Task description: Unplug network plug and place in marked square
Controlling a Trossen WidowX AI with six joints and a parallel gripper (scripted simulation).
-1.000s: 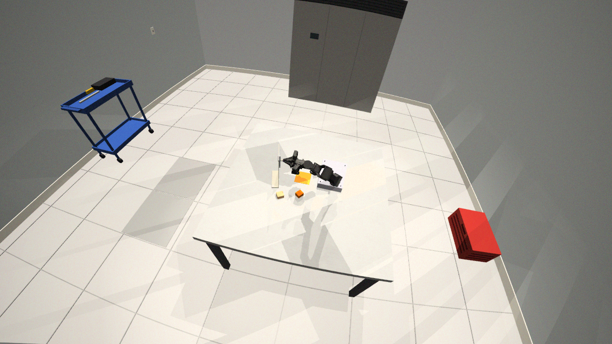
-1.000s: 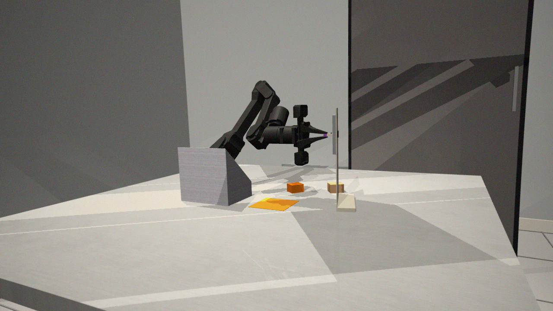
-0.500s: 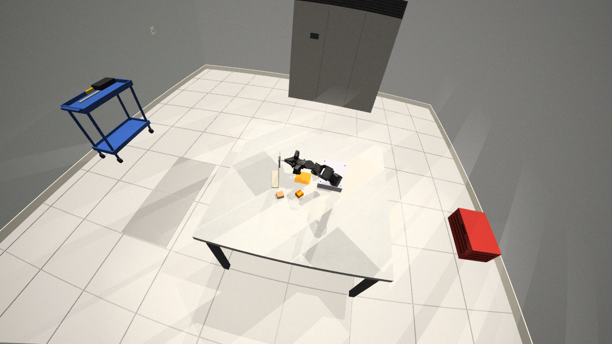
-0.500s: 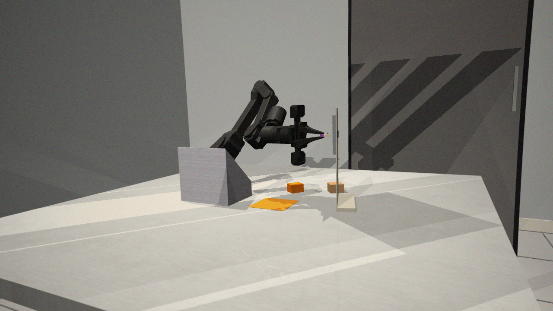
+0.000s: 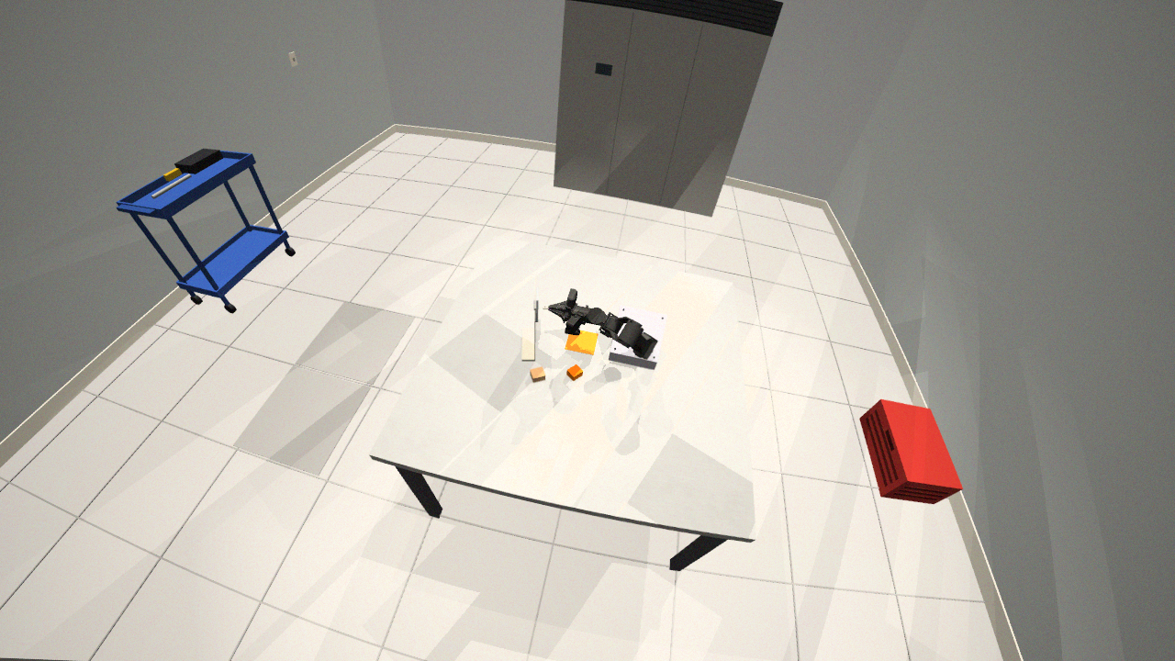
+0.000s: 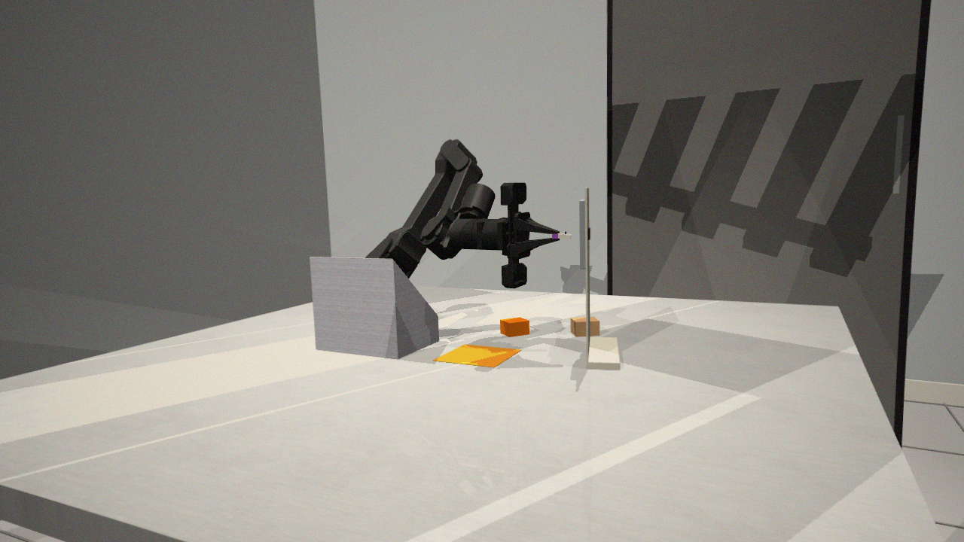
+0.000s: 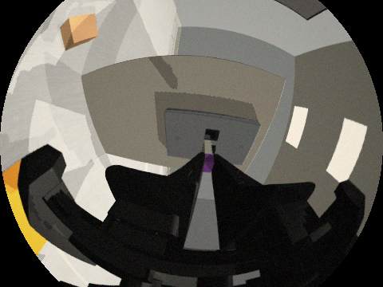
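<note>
My gripper tip is now 210 mm above the orange marked square, 130 mm past it and 60 mm to the left of it. The rest, counted from my gripper tip: tan cube (200 mm below, 170 mm to the left, 10 mm behind); then network plug (10 mm ahead); then upright panel (80 mm below, 50 mm ahead, 10 mm to the left).
</note>
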